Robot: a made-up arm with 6 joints. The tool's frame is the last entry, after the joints. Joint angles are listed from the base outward.
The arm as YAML. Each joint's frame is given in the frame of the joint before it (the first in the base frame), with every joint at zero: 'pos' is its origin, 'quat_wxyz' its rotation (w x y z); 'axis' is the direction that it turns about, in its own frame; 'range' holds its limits. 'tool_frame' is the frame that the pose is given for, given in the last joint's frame.
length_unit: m
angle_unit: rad
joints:
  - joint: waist
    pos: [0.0, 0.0, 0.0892]
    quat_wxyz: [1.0, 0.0, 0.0, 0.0]
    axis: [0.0, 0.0, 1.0]
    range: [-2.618, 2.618]
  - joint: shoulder
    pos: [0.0, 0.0, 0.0]
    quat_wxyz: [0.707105, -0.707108, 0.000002, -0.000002]
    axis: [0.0, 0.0, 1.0]
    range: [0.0, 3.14]
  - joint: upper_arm
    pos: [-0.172, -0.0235, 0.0]
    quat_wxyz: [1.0, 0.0, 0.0, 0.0]
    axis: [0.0, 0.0, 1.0]
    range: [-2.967, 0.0]
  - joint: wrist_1
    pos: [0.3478, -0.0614, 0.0]
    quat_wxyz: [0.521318, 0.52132, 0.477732, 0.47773]
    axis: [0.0, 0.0, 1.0]
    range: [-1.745, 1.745]
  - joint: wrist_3
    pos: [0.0, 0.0, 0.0]
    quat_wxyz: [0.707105, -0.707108, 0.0, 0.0]
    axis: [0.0, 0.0, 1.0]
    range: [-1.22, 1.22]
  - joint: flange
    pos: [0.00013, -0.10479, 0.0]
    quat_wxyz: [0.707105, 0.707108, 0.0, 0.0]
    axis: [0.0, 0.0, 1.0]
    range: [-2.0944, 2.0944]
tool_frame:
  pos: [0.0, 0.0, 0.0]
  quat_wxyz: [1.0, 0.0, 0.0, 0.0]
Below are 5 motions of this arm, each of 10 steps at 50 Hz.
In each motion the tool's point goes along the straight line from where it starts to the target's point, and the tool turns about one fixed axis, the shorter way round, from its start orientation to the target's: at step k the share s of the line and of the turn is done. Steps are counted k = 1, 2, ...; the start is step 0. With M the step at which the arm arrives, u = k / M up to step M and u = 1 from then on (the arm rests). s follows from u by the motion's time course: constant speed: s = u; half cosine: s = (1 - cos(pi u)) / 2; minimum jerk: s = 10 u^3 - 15 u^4 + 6 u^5.
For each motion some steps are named. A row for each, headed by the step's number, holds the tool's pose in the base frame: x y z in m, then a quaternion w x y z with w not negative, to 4 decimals.
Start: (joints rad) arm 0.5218 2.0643 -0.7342 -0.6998 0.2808 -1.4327
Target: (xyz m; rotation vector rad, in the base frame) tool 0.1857 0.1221 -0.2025 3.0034 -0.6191 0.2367
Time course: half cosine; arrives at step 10
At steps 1, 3, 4, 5, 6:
1: 0.2302 0.1116 -0.1962 0.0255 0.9618 -0.2529 0.1014
3: 0.2219 0.1135 -0.1974 0.0269 0.9647 -0.2433 0.0969
4: 0.2155 0.1150 -0.1983 0.0280 0.9669 -0.2360 0.0934
5: 0.2085 0.1167 -0.1993 0.0292 0.9692 -0.2278 0.0895
6: 0.2015 0.1184 -0.2003 0.0303 0.9714 -0.2196 0.0856

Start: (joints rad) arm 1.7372 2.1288 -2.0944 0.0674 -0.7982 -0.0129
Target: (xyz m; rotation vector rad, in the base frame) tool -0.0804 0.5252 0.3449 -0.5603 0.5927 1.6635
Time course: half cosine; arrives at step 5
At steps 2, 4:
2: -0.0820 0.5240 0.3486 0.5993 -0.2474 0.2515 0.7186
4: -0.0806 0.5250 0.3454 0.6005 -0.2426 0.2551 0.7179

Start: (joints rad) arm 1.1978 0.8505 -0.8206 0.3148 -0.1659 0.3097
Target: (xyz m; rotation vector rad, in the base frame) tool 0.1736 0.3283 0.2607 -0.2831 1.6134 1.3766
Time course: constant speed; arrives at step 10
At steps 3, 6, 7, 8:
3: 0.1463 0.3292 0.2932 0.4882 -0.1465 0.6235 0.5929
6: 0.1580 0.3288 0.2793 0.4850 -0.1335 0.6400 0.5809
7: 0.1619 0.3287 0.2746 0.4839 -0.1291 0.6454 0.5768
8: 0.1658 0.3285 0.2700 0.4827 -0.1248 0.6508 0.5727

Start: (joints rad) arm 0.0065 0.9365 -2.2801 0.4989 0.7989 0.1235
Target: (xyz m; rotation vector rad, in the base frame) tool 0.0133 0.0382 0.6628 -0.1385 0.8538 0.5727
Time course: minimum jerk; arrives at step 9
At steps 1, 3, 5, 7, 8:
1: 0.0109 0.0361 0.6575 0.8475 -0.0542 0.4419 0.2891
3: 0.0114 0.0365 0.6586 0.8518 -0.0566 0.4352 0.2860
5: 0.0123 0.0373 0.6607 0.8602 -0.0614 0.4217 0.2799
7: 0.0131 0.0380 0.6624 0.8669 -0.0653 0.4107 0.2749
8: 0.0133 0.0382 0.6627 0.8682 -0.0660 0.4084 0.2739

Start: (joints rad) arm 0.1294 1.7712 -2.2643 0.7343 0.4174 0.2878
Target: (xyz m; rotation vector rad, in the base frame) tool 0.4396 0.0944 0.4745 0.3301 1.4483 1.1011
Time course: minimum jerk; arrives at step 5
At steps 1, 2, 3, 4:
1: 0.4255 0.0846 0.4965 0.6235 0.1486 0.5960 0.4837
2: 0.4294 0.0873 0.4904 0.6177 0.1469 0.6042 0.4815
3: 0.4349 0.0911 0.4819 0.6095 0.1446 0.6155 0.4783
4: 0.4387 0.0938 0.4759 0.6035 0.1429 0.6235 0.4759

